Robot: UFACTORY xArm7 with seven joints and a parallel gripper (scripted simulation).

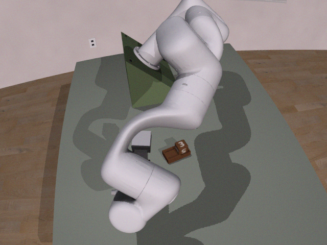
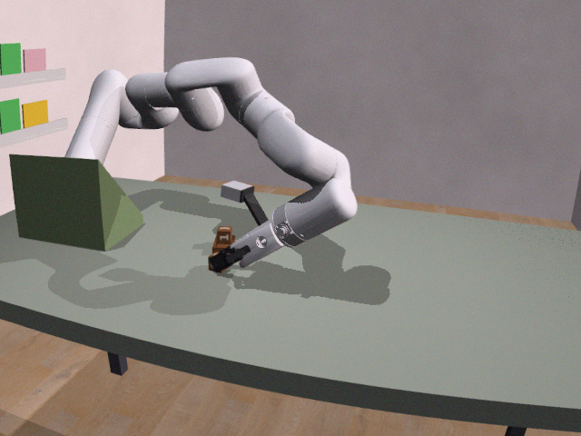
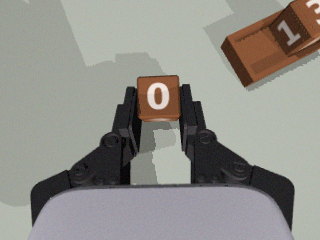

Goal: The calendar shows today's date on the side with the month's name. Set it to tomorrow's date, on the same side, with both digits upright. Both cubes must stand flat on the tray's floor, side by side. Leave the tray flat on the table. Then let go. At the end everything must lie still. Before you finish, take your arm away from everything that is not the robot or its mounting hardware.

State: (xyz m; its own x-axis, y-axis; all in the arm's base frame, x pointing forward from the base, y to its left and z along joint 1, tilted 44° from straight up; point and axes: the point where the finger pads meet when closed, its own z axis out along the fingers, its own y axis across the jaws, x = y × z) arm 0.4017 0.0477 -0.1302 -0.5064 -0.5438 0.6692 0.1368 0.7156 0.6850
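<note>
Now: hand 2 cm past the brown cube and 1 cm above it. The rest, counted from my hand: tray (11 cm to the left, 5 cm behind, 2 cm below).
</note>
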